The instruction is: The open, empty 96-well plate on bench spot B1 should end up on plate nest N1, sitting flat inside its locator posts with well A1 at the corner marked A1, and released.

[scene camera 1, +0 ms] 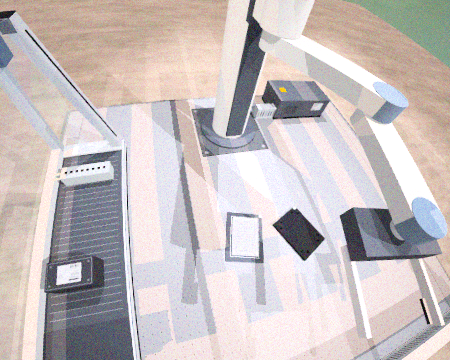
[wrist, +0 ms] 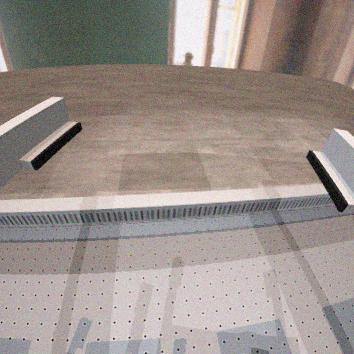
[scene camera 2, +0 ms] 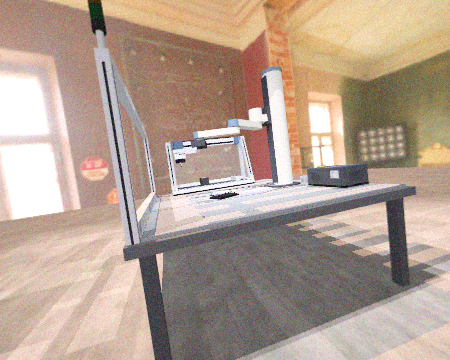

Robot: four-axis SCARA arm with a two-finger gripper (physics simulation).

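Pixels of known places: gripper, fingertip midpoint: (scene camera 1: 404, 330) (wrist: 192, 123) (scene camera 2: 176, 152); arm's base, link origin: (scene camera 1: 227, 129).
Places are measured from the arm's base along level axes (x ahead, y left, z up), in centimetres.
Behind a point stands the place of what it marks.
The white 96-well plate (scene camera 1: 245, 237) @(x 50.7, y -8.3, z 2.9 cm) lies flat on a dark grey rectangle, bench spot B1 (scene camera 1: 244, 259) @(x 57.3, y -10.4, z 1.5 cm), in the middle of the bench. Its wells and its A1 corner are too small to make out. The black plate nest N1 (scene camera 1: 299, 233) @(x 54.0, y 11.4, z 2.5 cm) (scene camera 2: 224, 195) @(x 53.7, y 13.8, z 2.5 cm) is to the right of the plate in scene camera 1, turned at an angle, with no plate on it. Its A1 mark cannot be read. My gripper (scene camera 1: 405, 329) @(x 80.2, y 3.9, z 34.8 cm) (wrist: 192, 123) @(x 80.2, y 3.9, z 34.8 cm) is open and empty, its fingers wide apart. It hangs above the bench, to the right of the nest in scene camera 1, away from plate and nest.
A dark conveyor (scene camera 1: 85, 225) @(x 38.0, y -57.1, z 6.2 cm) runs along the left, bearing a white block with a row of holes (scene camera 1: 89, 173) @(x 22.2, y -54.9, z 10.7 cm) and a dark labelled box (scene camera 1: 74, 274) @(x 53.5, y -56.1, z 13.3 cm). A dark control box (scene camera 1: 296, 99) @(x -4.5, y 34.2, z 12.8 cm) (scene camera 2: 337, 175) @(x -3.4, y 50.8, z 8.2 cm) stands near the arm's column (scene camera 1: 237, 75) @(x 6.6, y -3.6, z 32.1 cm) (scene camera 2: 280, 130) @(x 2.1, y 7.2, z 42.9 cm). A slotted strip (wrist: 150, 212) @(x 100.4, y 6.7, z 3.8 cm) edges the bench.
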